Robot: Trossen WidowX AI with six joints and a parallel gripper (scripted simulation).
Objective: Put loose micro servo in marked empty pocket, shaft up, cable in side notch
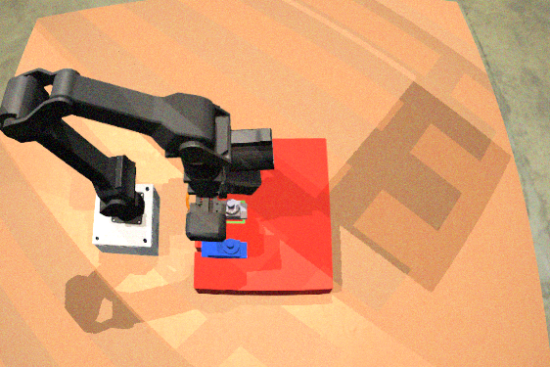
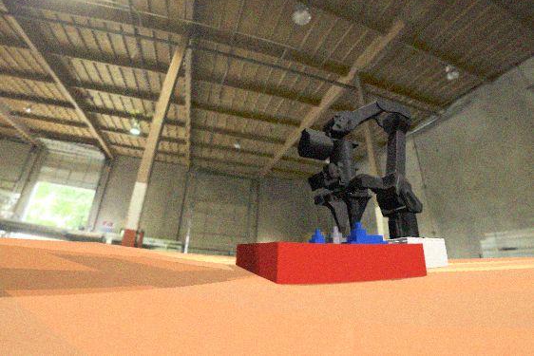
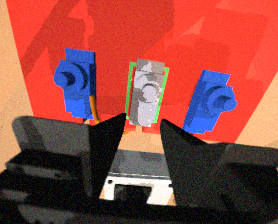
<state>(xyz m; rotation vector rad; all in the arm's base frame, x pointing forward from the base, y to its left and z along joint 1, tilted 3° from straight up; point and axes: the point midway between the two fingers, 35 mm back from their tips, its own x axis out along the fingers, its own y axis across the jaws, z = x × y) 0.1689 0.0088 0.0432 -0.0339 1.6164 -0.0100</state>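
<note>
Now: gripper tip 13 cm short of the red deck and 5 cm above it.
</note>
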